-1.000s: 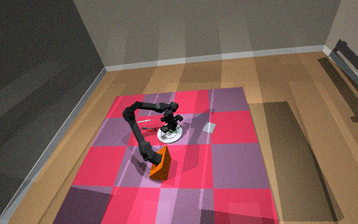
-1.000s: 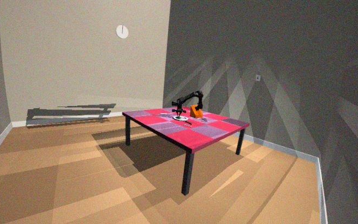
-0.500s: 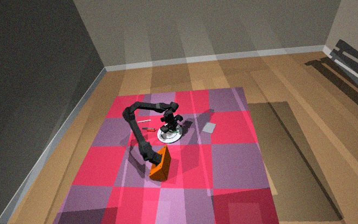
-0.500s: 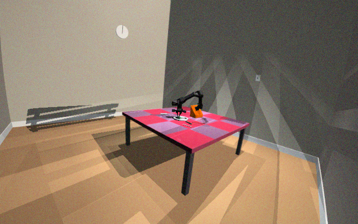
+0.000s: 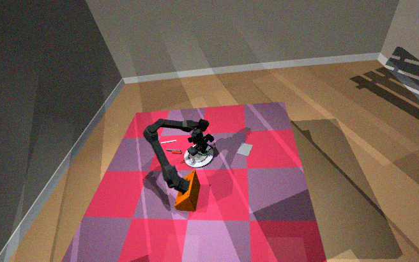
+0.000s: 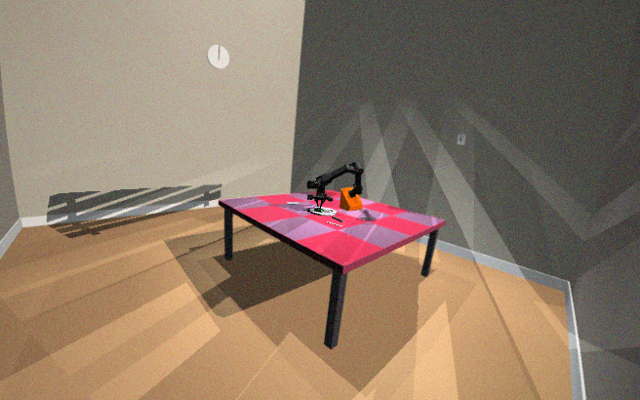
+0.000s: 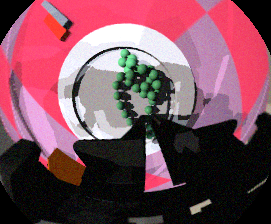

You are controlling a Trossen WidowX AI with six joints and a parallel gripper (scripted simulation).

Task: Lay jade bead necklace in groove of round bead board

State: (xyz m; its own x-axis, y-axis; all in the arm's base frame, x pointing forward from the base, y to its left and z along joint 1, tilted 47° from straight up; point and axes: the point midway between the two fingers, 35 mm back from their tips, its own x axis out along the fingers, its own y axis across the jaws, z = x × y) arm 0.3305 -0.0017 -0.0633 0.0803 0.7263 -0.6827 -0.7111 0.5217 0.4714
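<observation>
Now: gripper tip 3 cm to the right of the round white bead board, 1 cm past it and 1 cm above it. The rest, counted from my gripper tip: red-handled tool: 21 cm to the left, 4 cm ahead, 1 cm below; then flat grey pad: 28 cm to the right, 2 cm ahead, 1 cm below; then thin white rod: 28 cm to the left, 14 cm ahead, 1 cm below.
</observation>
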